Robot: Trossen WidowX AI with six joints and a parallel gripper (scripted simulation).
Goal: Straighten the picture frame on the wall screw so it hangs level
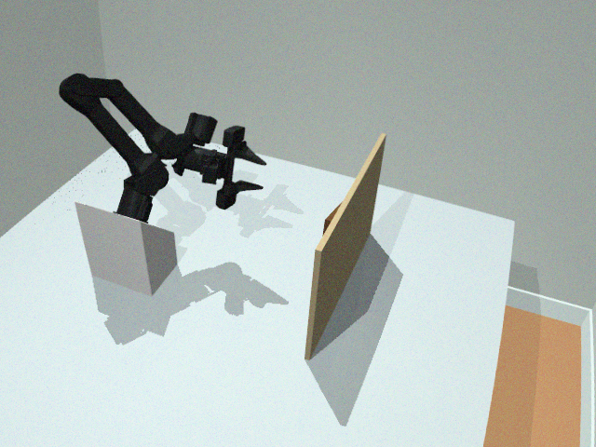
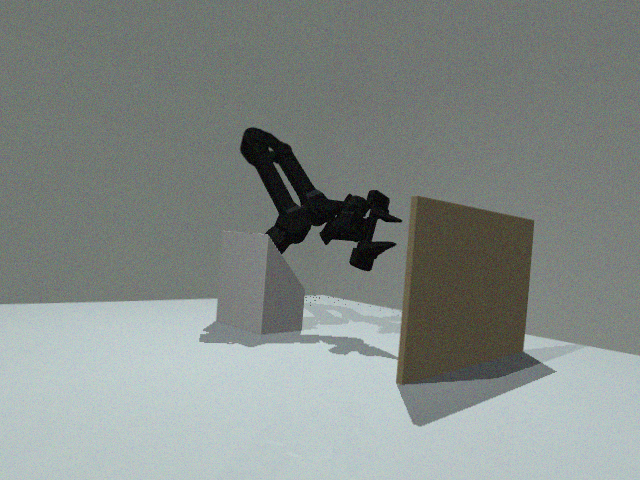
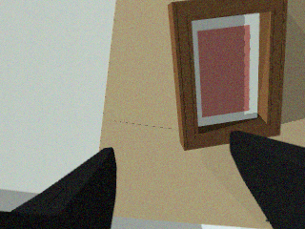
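The picture frame lies 190 mm ahead of my gripper tip, 30 mm to the right of it and 90 mm below it. From my gripper tip the other things lie so: tan wall board 200 mm ahead, 20 mm to the right, 100 mm below.
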